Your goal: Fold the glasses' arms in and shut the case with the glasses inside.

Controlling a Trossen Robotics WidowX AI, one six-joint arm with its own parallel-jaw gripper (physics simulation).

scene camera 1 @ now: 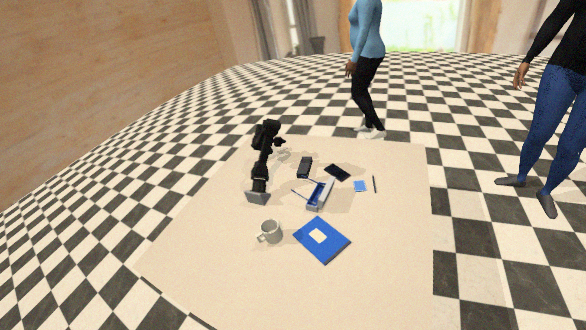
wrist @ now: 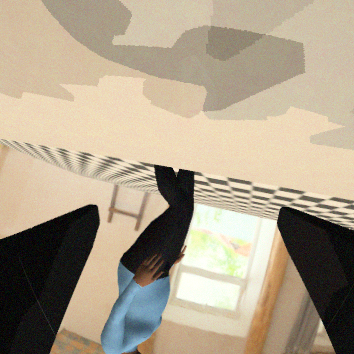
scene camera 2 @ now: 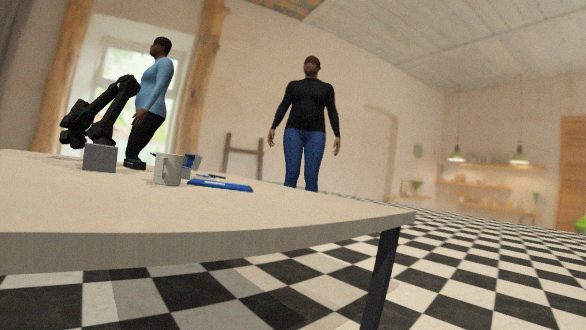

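Seen in the pictures: gripper, fingertip midpoint: (scene camera 1: 281, 141) (wrist: 190, 215); arm's base, link origin: (scene camera 1: 258, 191) (scene camera 2: 100, 156).
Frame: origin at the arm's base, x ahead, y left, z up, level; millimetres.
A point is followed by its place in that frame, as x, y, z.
The glasses case (scene camera 1: 327, 193) @(367, 23, 35) (scene camera 2: 195, 162) @(341, -34, 20) stands open on the table, grey outside and blue inside, its lid raised on the right side in the first scene view. The blue glasses (scene camera 1: 300, 195) @(238, 6, 15) lie in it, with both arms unfolded and sticking out over the open side to the left. My gripper (scene camera 1: 282, 141) @(-50, 439, 27) (wrist: 190, 215) @(-50, 439, 27) is open and empty. It is above the table's far part, behind and left of the case, well apart from it. Neither case nor glasses shows in the wrist view.
A dark box (scene camera 1: 304, 167) @(172, 242, -11) and black phone (scene camera 1: 337, 172) @(358, 257, -38) lie behind the case; blue notes (scene camera 1: 360, 186) @(498, 170, -41) and a pen (scene camera 1: 374, 184) @(568, 194, -40) lie right. A mug (scene camera 1: 270, 231) @(156, -192, -37) (scene camera 2: 168, 169) @(171, -249, -2) and blue book (scene camera 1: 330, 245) @(434, -197, -38) (scene camera 2: 220, 185) @(356, -222, -37) are nearer the front. Two people stand beyond the table.
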